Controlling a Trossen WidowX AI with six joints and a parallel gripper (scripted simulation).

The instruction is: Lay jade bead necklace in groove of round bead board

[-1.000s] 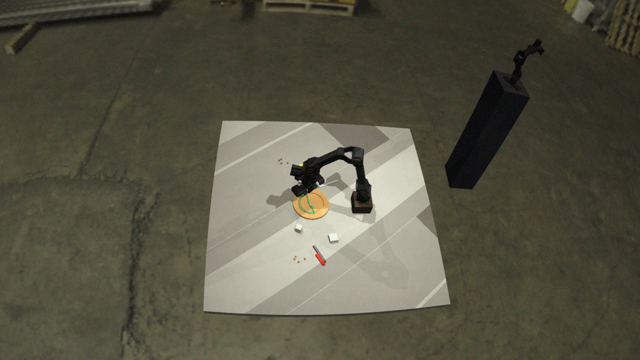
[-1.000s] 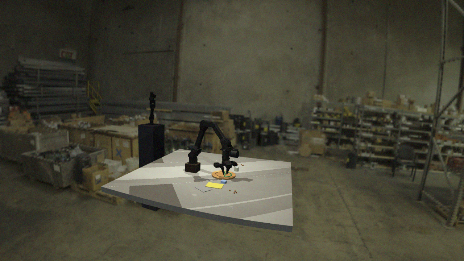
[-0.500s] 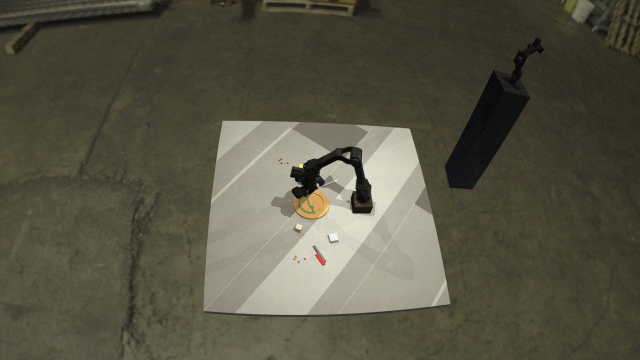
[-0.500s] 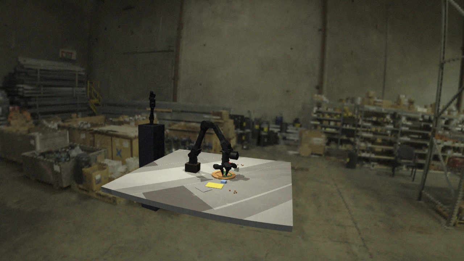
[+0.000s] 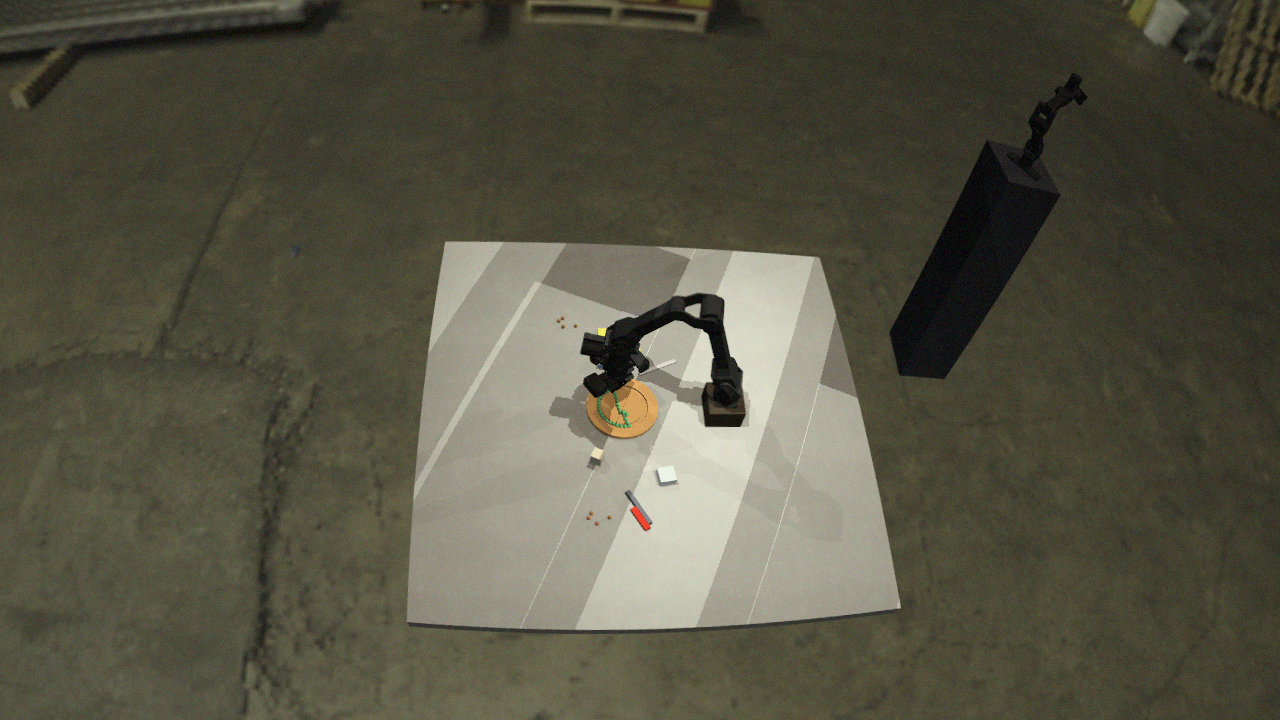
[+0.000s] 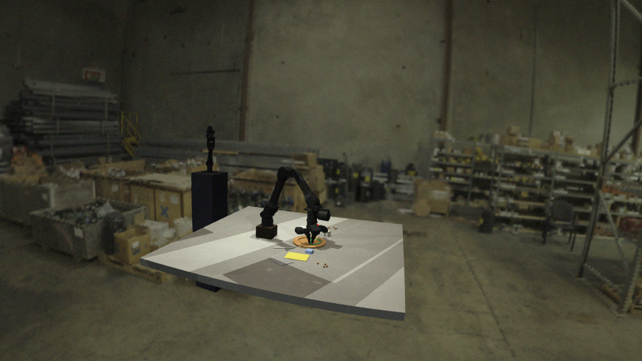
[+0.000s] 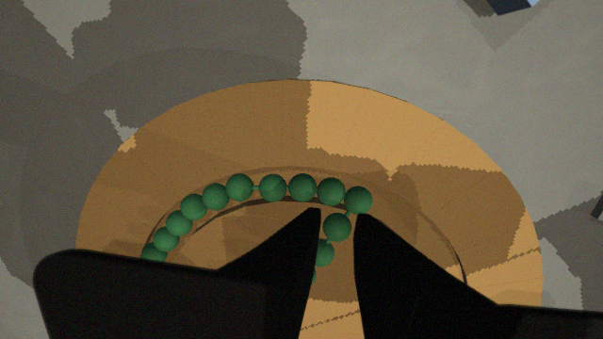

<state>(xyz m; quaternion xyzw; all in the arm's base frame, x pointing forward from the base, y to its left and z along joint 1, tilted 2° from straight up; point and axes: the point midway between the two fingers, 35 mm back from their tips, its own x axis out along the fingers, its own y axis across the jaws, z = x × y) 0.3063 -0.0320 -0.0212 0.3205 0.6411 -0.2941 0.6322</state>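
Right now the blue block is 3 cm ahead of my gripper tip, 10 cm to the right of it and 1 cm below it. Round my gripper tip: yellow pad: 1 cm behind, 19 cm to the right, 1 cm below; then white strip: 12 cm behind, 10 cm to the right, 1 cm below; then cream cube: 4 cm ahead, 22 cm to the left.
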